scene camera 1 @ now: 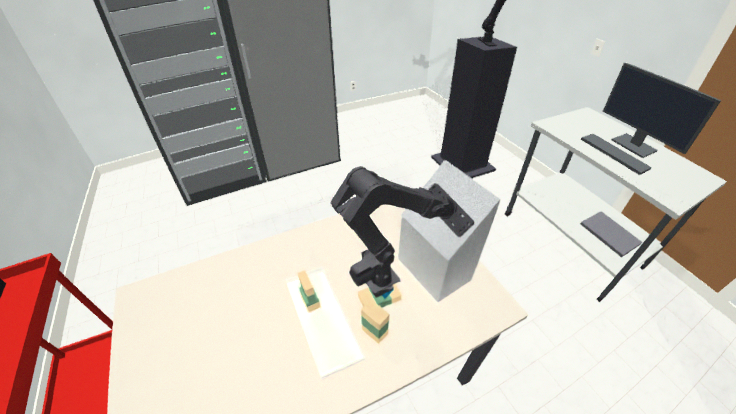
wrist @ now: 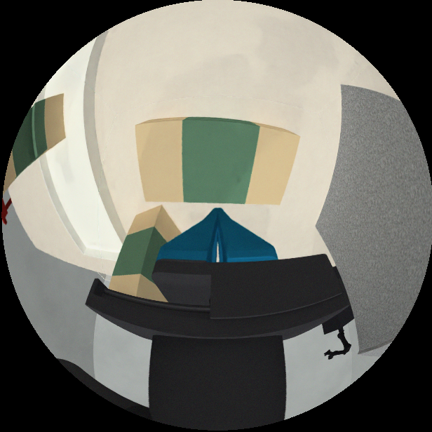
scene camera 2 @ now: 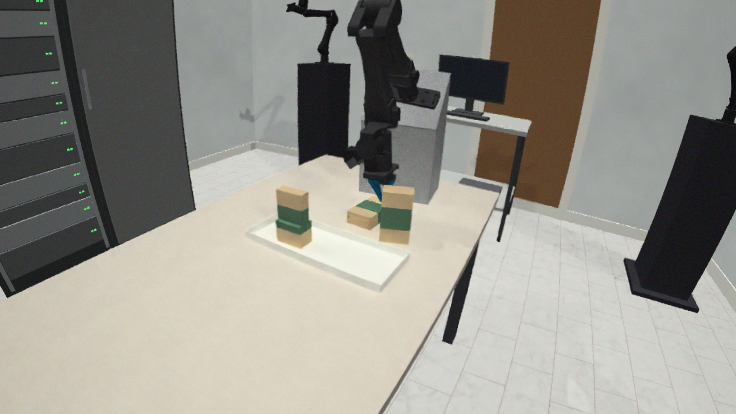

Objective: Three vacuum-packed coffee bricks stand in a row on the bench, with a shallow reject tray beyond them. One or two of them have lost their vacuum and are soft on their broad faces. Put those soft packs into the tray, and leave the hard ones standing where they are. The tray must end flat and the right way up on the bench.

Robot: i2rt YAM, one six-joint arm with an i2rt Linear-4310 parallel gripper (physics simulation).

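Where they show: gripper, fingertip midpoint: [scene camera 1: 384, 297]; arm's base at its link origin: [scene camera 1: 447, 209] [scene camera 2: 408, 95].
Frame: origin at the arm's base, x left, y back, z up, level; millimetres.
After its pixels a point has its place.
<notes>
My gripper [scene camera 1: 387, 294] @(x 54, y -248, z -275 mm) [scene camera 2: 381, 199] @(x 54, y -248, z -275 mm) [wrist: 217, 213] is shut and empty, its blue fingertips pointing down close beside the lying tan-and-green pack [scene camera 1: 381, 300] @(x 50, y -257, z -297 mm) [scene camera 2: 362, 217] @(x 31, y -319, z -302 mm) [wrist: 220, 161]. Whether they touch it I cannot tell. This pack lies flat on the bench. A second pack [scene camera 1: 375, 322] @(x 163, y -335, z -201 mm) [scene camera 2: 396, 218] @(x 143, y -343, z -262 mm) [wrist: 134, 256] stands upright beside it; the gripper body hides part of it in the wrist view. A third pack [scene camera 1: 309, 297] @(x -30, y -489, z -240 mm) [scene camera 2: 292, 212] @(x -59, y -498, z -241 mm) [wrist: 30, 135] stands upright in one end of the white tray [scene camera 1: 331, 342] @(x 108, y -470, z -331 mm) [scene camera 2: 355, 260] @(x 105, y -469, z -331 mm) [wrist: 70, 167]. The tray is flat and right way up.
The grey pedestal [scene camera 1: 447, 231] @(x 55, y -32, z -37 mm) [scene camera 2: 406, 154] @(x 41, y -78, z -177 mm) [wrist: 380, 210] bearing the arm stands close behind the lying pack. The bench's edge [scene camera 1: 437, 370] @(x 330, y -191, z -352 mm) [scene camera 2: 437, 318] @(x 338, y -533, z -349 mm) runs past the standing pack's side. A red shelf unit [scene camera 1: 51, 262] stands off the bench's far left.
</notes>
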